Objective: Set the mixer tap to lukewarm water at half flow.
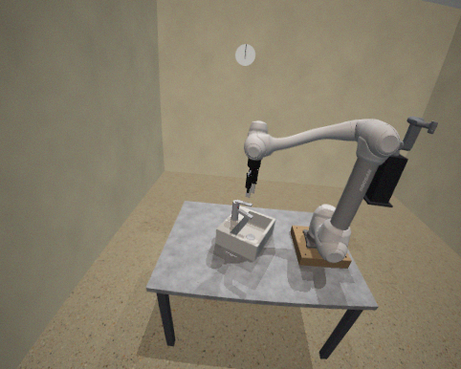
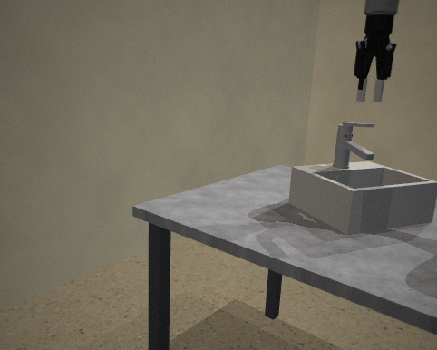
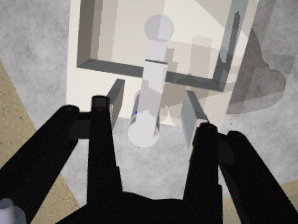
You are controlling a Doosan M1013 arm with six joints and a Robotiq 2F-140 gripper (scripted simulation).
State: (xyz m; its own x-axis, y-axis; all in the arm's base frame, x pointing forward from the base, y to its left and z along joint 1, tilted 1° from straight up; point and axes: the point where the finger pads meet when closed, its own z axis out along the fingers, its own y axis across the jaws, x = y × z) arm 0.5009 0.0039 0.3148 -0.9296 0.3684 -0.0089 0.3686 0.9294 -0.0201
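My gripper is now 3 cm short of the lever, 1 cm to the left of it and 11 cm above it. Round my hand: grey mixer tap: 6 cm ahead, 2 cm to the right, 15 cm below; white basin: 3 cm behind, 1 cm to the left, 34 cm below.
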